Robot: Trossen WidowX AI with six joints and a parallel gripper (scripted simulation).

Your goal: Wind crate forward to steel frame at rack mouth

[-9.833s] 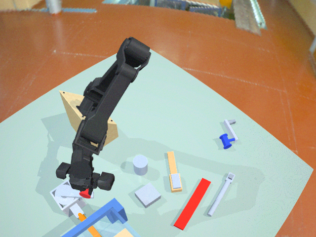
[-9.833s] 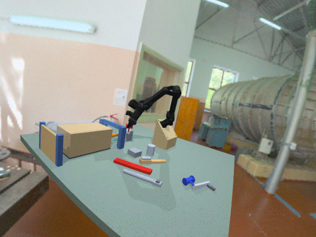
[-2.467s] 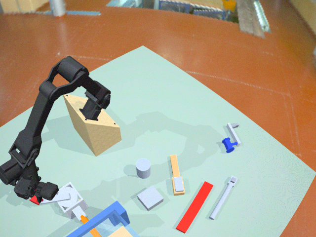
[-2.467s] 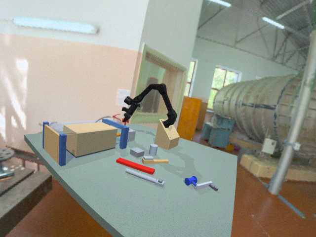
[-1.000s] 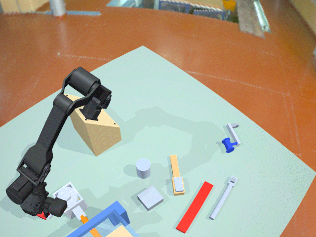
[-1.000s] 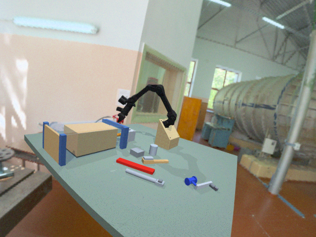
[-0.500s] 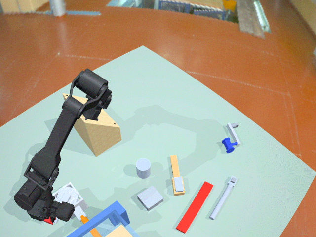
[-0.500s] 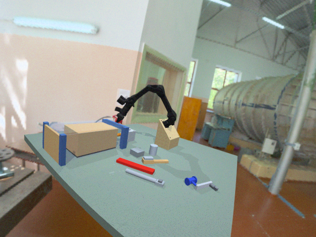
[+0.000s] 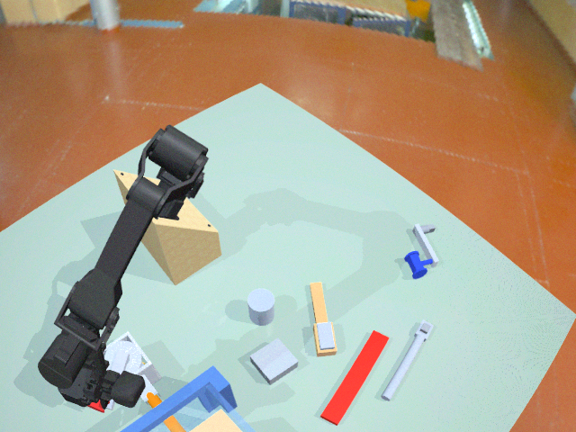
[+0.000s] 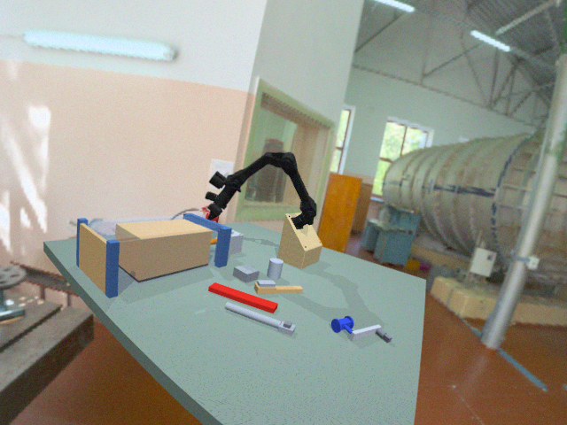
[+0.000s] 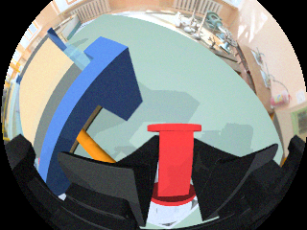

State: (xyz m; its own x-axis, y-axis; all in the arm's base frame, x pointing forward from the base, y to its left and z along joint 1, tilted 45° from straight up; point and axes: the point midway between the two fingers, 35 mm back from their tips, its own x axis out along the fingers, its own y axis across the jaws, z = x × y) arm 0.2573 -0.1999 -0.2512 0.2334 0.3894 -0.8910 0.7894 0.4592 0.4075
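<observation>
My gripper tip is now 4 cm past the winch handle, 4 cm to the right of it and 3 cm above it. The rest, counted from my gripper tip: pale grey winch (9 cm behind, 8 cm to the left, 10 cm below); then red knob (1 cm behind, 1 cm to the left); then blue frame (8 cm ahead, 10 cm to the left, 3 cm below).
</observation>
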